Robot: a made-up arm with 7 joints.
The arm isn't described. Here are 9 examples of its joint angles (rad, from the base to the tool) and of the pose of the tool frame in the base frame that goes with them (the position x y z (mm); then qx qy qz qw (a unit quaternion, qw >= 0)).
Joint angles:
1: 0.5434 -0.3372 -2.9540 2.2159 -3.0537 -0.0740 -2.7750
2: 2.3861 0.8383 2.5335 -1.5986 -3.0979 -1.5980 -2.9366
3: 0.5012 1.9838 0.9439 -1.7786 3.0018 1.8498 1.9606
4: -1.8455 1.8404 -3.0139 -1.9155 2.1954 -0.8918 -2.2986
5: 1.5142 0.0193 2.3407 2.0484 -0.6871 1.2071 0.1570
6: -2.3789 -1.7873 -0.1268 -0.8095 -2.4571 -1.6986 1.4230
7: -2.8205 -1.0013 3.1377 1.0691 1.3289 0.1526 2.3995
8: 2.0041 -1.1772 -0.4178 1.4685 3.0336 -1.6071 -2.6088
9: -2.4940 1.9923 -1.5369 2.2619 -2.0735 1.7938 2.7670
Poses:
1: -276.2 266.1 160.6 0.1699 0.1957 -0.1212 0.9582
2: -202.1 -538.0 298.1 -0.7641 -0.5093 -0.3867 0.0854
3: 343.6 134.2 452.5 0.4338 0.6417 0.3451 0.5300
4: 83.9 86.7 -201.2 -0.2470 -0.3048 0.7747 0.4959
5: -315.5 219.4 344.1 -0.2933 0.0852 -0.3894 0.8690
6: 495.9 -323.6 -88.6 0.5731 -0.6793 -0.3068 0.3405
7: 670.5 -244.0 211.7 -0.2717 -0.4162 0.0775 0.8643
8: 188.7 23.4 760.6 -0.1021 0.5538 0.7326 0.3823
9: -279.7 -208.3 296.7 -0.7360 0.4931 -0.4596 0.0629
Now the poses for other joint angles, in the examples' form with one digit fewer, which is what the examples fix.
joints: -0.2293 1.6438 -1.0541 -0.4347 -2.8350 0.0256 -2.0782
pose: 810 -20 327 0.741 -0.176 -0.647 0.043
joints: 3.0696 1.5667 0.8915 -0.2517 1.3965 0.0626 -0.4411
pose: -804 -136 390 0.565 0.531 0.544 0.321
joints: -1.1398 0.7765 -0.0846 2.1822 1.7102 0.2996 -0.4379
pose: 144 284 13 0.107 -0.122 -0.340 0.926
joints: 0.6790 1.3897 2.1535 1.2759 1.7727 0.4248 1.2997
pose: 76 -551 677 -0.950 0.153 -0.038 0.269
